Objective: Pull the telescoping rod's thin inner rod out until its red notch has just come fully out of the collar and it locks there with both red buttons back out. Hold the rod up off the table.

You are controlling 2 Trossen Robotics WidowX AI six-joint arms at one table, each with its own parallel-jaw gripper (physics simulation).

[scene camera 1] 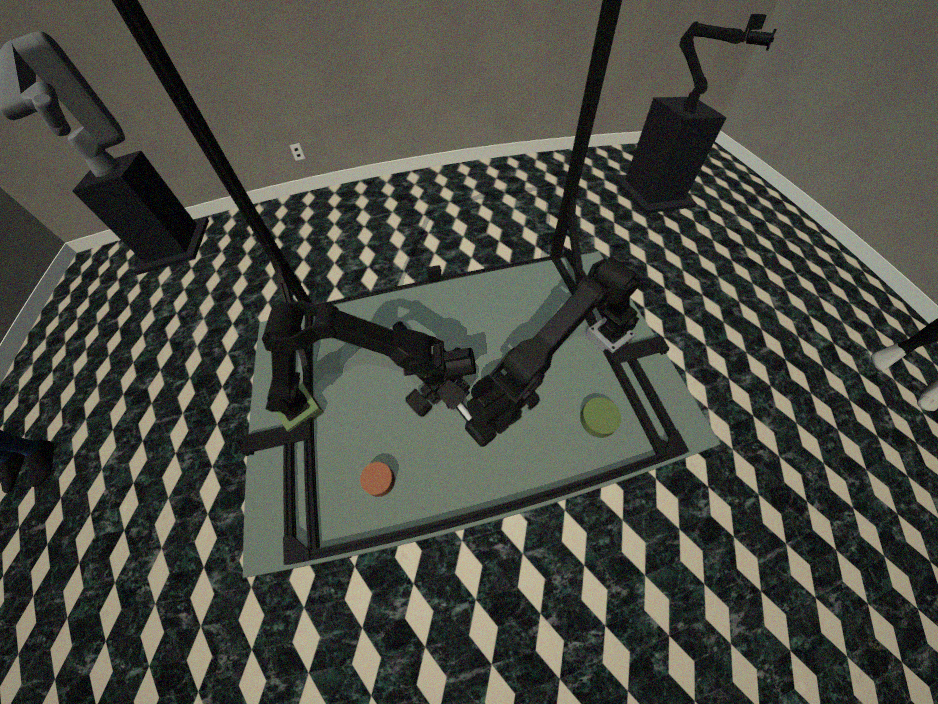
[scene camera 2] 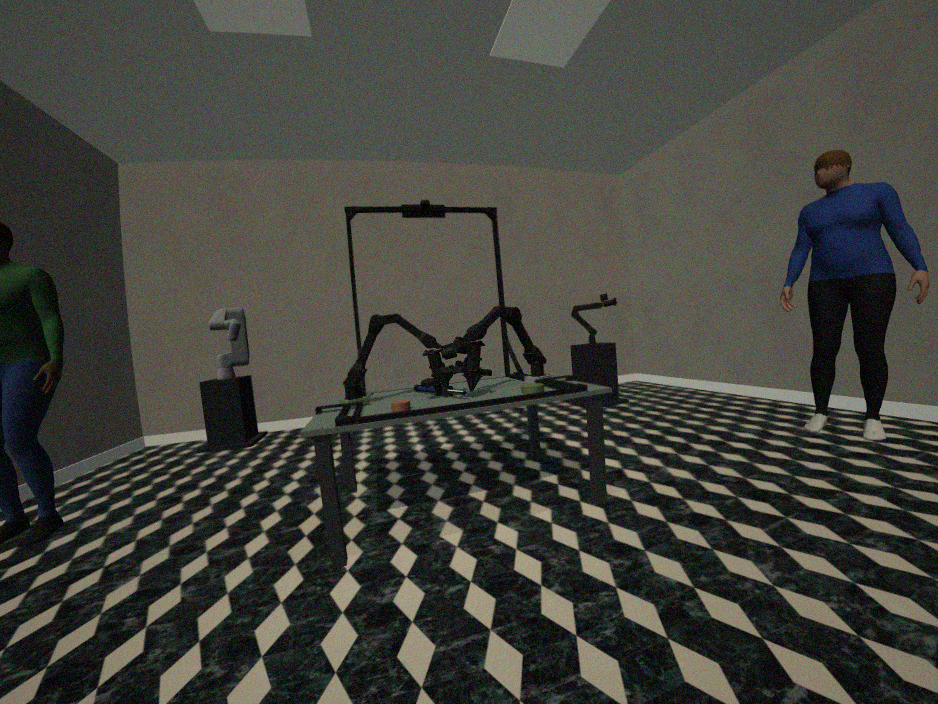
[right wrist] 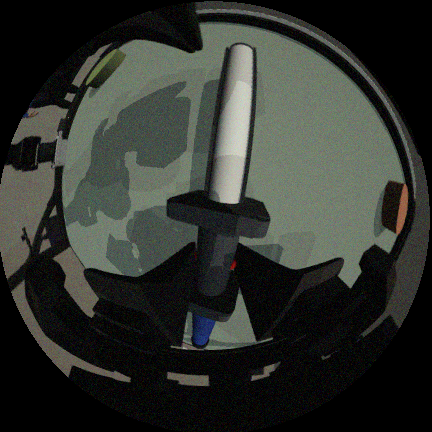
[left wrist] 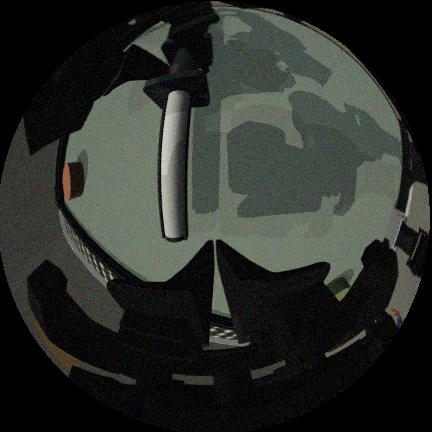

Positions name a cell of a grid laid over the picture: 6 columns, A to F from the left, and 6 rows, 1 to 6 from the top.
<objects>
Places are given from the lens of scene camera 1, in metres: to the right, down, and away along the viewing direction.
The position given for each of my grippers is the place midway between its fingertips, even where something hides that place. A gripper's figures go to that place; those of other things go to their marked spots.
my left gripper (scene camera 1: D4): 0.07, 0.19, 0.81
my right gripper (scene camera 1: C4): -0.06, 0.10, 0.89
</objects>
